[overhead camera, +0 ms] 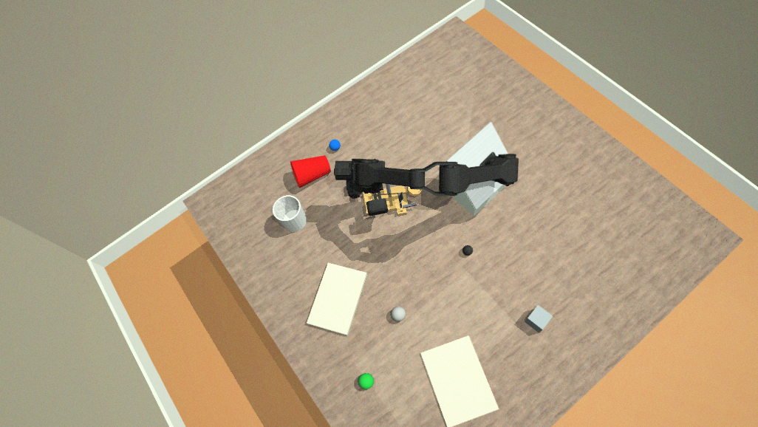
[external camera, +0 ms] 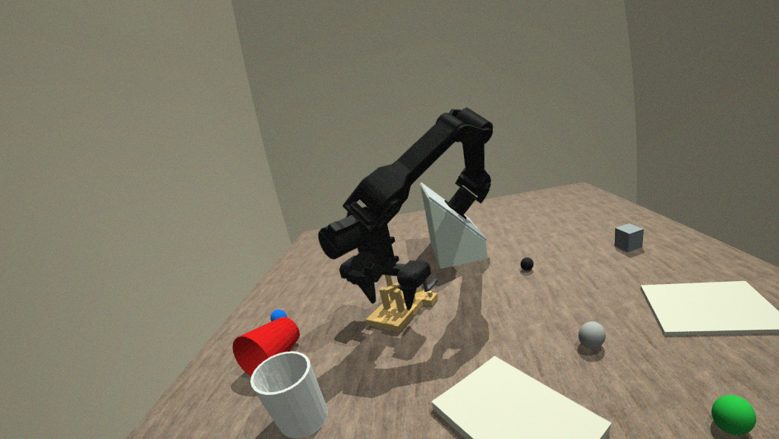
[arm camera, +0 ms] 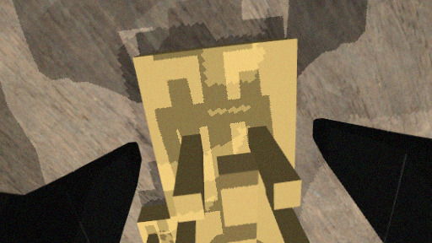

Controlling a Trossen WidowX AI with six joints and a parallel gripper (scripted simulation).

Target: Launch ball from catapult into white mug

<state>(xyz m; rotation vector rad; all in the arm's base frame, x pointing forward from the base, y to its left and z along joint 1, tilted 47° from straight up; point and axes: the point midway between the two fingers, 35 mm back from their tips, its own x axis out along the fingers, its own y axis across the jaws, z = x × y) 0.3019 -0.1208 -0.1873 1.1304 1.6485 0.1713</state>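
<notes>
Right now my gripper tip is 7 cm past the black ball, 33 cm to the right of it and 2 cm above it. Also, from my gripper tip: white mug 24 cm ahead, 16 cm to the right; then blue ball 5 cm behind, 27 cm to the right, 1 cm below; then wooden catapult 5 cm behind, 6 cm to the left, 2 cm above.
</notes>
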